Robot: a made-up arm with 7 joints.
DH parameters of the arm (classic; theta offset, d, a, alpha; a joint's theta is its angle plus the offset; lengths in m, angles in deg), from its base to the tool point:
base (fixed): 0 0 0 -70
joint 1: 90 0 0 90
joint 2: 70 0 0 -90
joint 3: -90 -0.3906 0.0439 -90
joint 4: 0 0 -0.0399 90
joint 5: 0 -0.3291 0 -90
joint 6: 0 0 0 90
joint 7: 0 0 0 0
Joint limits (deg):
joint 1: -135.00..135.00
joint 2: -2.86..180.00
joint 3: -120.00..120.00
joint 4: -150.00..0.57
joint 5: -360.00..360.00
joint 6: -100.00..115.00
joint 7: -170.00..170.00
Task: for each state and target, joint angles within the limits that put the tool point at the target. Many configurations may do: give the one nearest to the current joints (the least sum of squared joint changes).
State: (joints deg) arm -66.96 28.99 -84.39 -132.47 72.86 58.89 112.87
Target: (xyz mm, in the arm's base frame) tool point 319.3 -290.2 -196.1
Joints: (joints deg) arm -68.14 23.96 -83.69 -112.10 72.86 58.89 112.87
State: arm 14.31 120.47 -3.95 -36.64 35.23 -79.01 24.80
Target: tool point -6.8 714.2 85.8
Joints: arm 2.85 96.85 -3.99 0.46 35.23 -79.01 24.80
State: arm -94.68 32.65 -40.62 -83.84 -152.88 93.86 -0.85
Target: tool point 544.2 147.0 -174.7
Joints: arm -49.47 62.33 -58.76 -84.55 -152.88 93.86 -0.85
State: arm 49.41 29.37 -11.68 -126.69 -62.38 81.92 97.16
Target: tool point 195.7 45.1 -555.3
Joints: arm 18.10 14.38 -16.23 -84.45 -62.38 81.92 97.16
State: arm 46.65 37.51 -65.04 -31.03 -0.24 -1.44 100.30
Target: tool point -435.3 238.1 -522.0
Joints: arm 42.51 34.66 -64.50 -25.99 -0.24 -1.44 100.30
